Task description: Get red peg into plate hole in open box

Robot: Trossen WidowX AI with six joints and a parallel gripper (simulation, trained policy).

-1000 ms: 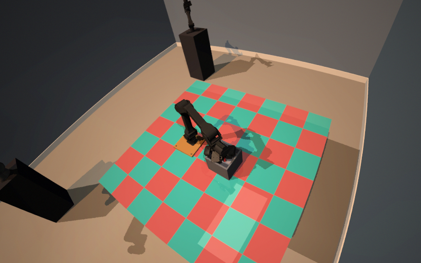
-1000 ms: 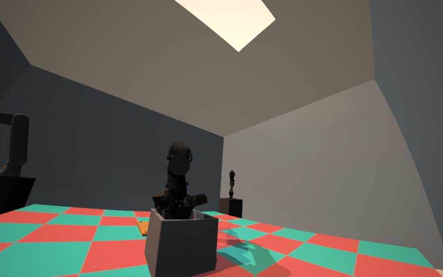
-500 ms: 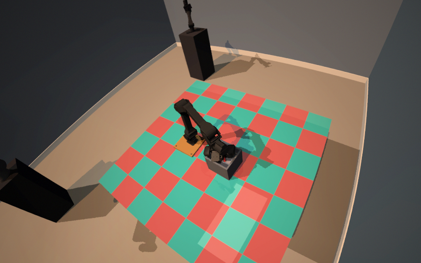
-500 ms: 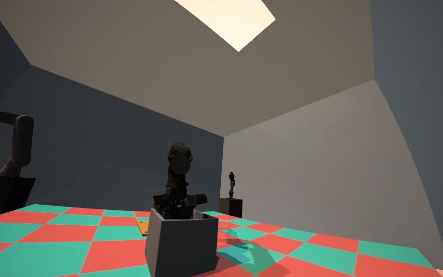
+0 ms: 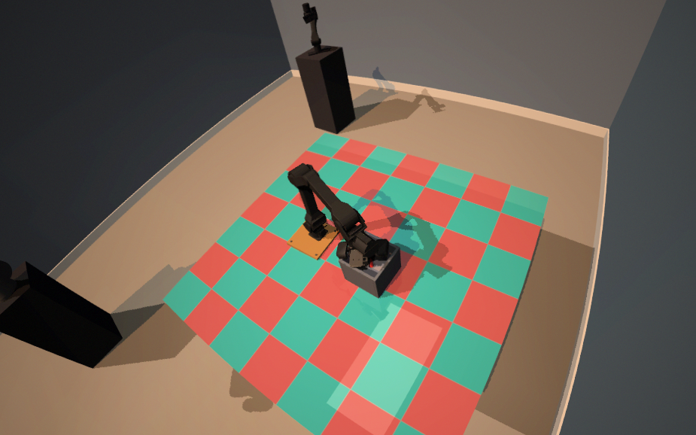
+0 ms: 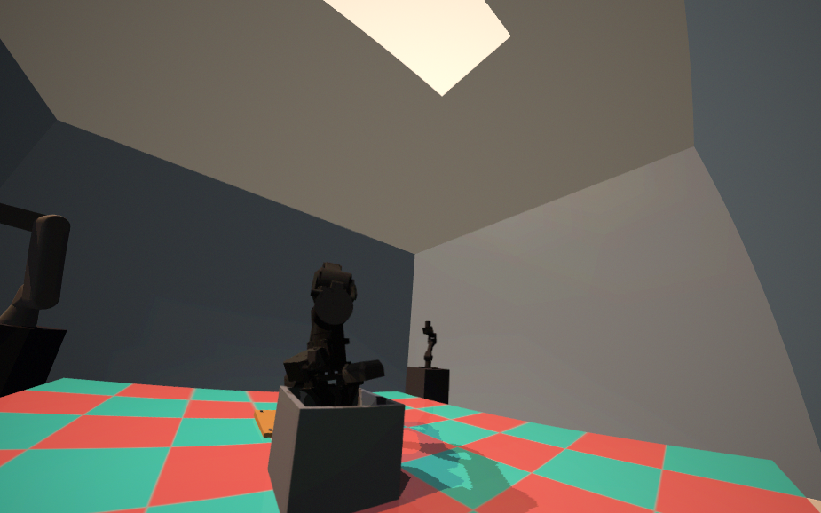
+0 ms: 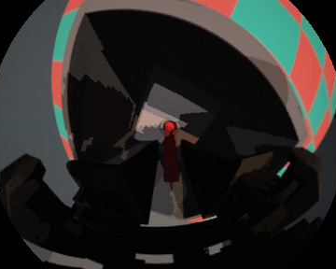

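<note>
The red peg lies right at my gripper tip. The rest, counted from my gripper tip: light grey plate (1 cm ahead, 1 cm to the right, 4 cm below).
</note>
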